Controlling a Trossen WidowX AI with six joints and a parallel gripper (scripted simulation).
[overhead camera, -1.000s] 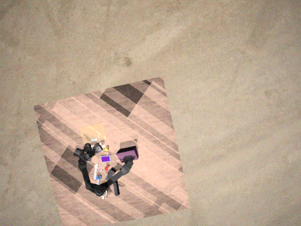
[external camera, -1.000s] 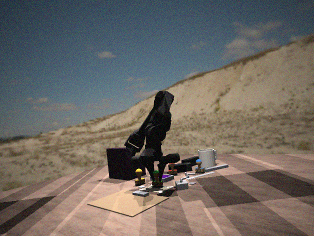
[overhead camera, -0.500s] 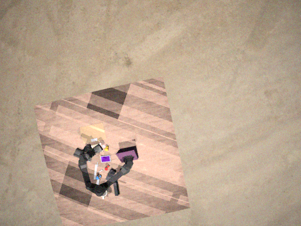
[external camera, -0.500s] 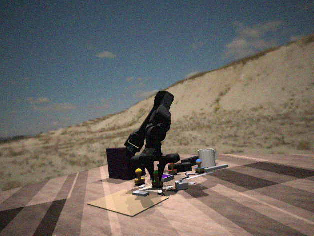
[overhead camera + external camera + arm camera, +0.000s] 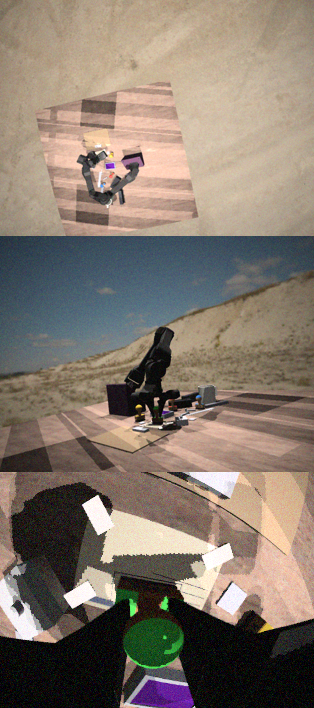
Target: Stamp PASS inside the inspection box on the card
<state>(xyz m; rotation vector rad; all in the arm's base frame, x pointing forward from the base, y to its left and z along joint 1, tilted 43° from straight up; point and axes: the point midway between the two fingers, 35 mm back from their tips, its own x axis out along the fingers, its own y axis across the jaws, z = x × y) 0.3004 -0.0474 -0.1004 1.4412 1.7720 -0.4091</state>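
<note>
The green-knobbed PASS stamp is right at my gripper tip. From my gripper tip the other things lie so: grey block (90 mm ahead, 40 mm to the left, 10 mm below); then yellow-knobbed stamp (110 mm behind, 10 mm to the left); then cream card (30 mm below, 10 mm to the right).
</note>
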